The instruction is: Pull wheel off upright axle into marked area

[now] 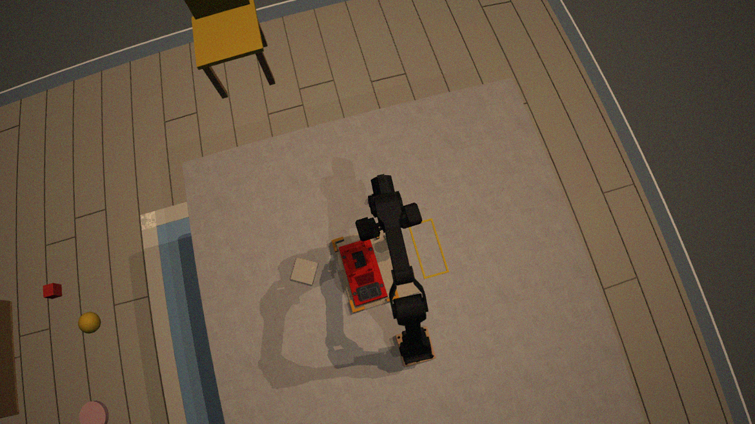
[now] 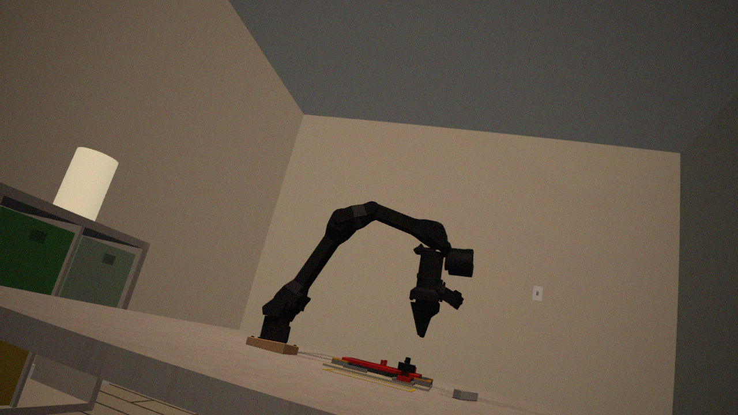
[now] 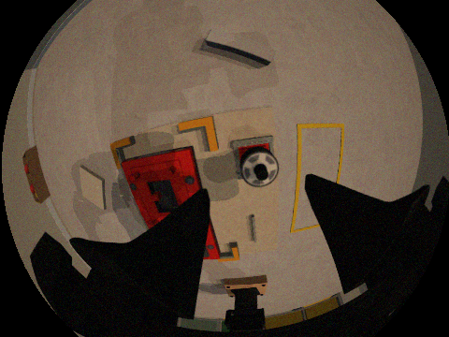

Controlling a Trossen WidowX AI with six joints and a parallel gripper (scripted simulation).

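Now: the grey spoked hub 20 mm behind my gripper tip, 10 mm to the right of it and 80 mm below it. The rest, counted from my gripper tip: grey block 120 mm ahead, 40 mm to the right, 110 mm below; then pale square tile 20 mm ahead, 300 mm to the left, 110 mm below.
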